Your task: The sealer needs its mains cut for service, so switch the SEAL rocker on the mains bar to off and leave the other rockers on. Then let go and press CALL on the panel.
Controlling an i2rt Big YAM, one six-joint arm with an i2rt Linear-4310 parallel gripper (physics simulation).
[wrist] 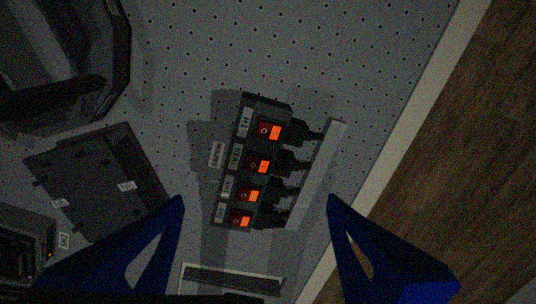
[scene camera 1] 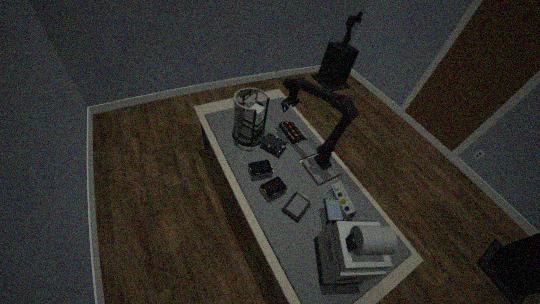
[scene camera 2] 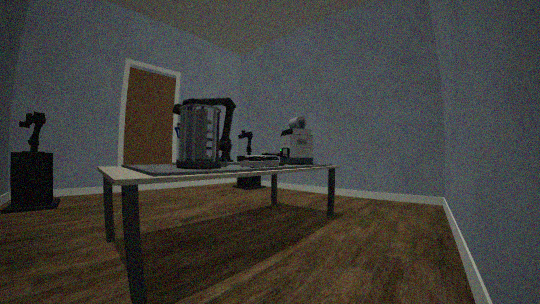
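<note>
The mains bar (scene camera 1: 291, 131) (wrist: 270, 106) lies on the table below my gripper. In the wrist view its SEAL rocker (wrist: 258, 165) sits between the H1 rocker (wrist: 269, 131) and the SH1 rocker (wrist: 249, 195), with the SH2 rocker (wrist: 240, 220) at the lower end. All show the same lit orange side on the right and the O on the left. My gripper (scene camera 1: 287, 106) (scene camera 2: 177, 131) (wrist: 255, 201) is wide open and empty, above the table, touching nothing. The button panel (scene camera 1: 341, 197) is beyond the arm's base; its labels are unreadable.
A round caged rack (scene camera 1: 235, 120) (scene camera 2: 199, 164) stands beside the bar. A dark tray (scene camera 1: 273, 144) (wrist: 85, 175) lies left of it in the wrist view. Plugs (wrist: 295, 131) and a pale strip (wrist: 317, 172) line the bar's right side. A machine with a roll (scene camera 1: 372, 240) (scene camera 2: 298, 140) stands at the far end.
</note>
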